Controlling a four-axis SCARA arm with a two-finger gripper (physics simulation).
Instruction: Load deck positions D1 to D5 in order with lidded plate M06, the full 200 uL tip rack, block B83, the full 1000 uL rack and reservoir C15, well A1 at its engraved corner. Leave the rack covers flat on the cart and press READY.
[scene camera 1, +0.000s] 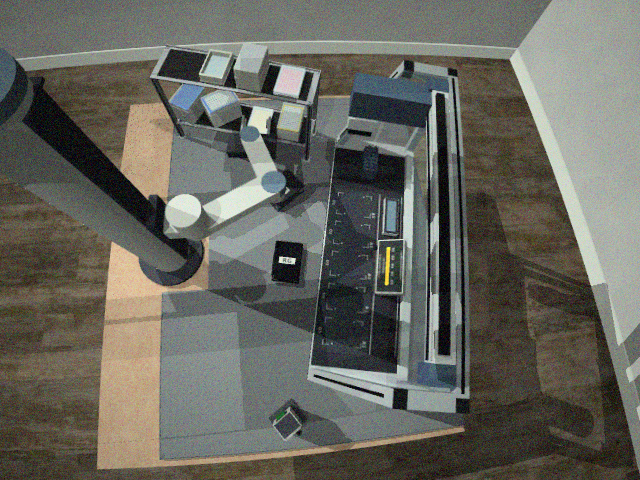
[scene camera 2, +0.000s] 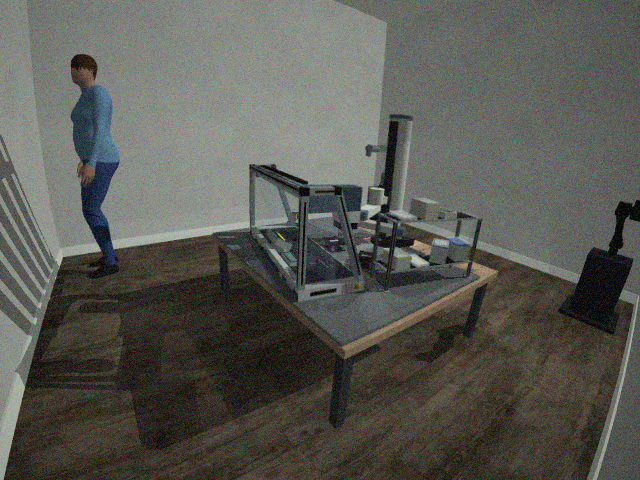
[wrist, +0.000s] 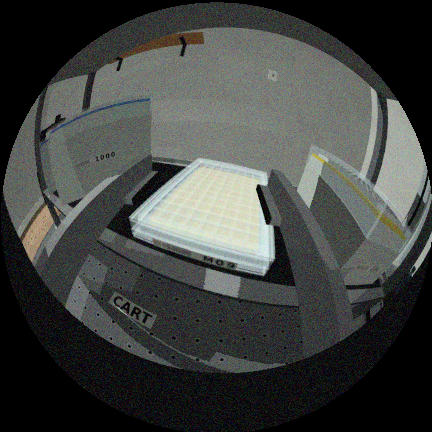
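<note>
My gripper (wrist: 208, 168) is open on the cart's lower shelf, its fingers on either side of a lidded, pale yellow plate (scene camera 1: 262, 114) (wrist: 215, 215). The right finger pad is close to the plate's edge. The plate's label appears to read M09. A blue-striped 1000 rack (wrist: 105, 167) is to the left and a yellow-striped rack (scene camera 1: 291, 117) (wrist: 357, 220) to the right. Another blue rack (scene camera 1: 186, 98) is at the shelf's far left. The cart's upper shelf holds an open pale box (scene camera 1: 216, 66), a tall grey box (scene camera 1: 251, 67) and a pink-topped plate (scene camera 1: 289, 80). No lettering on these is legible.
The cart (scene camera 1: 163, 98) (scene camera 2: 391, 253) has narrow posts around the lower shelf. The framed machine with its marked dark deck (scene camera 1: 348, 299) is to the right. A yellow-lit panel (scene camera 1: 390, 267) adjoins the deck. A black RG block (scene camera 1: 286, 260) is on the table. A person (scene camera 2: 95, 124) stands beyond.
</note>
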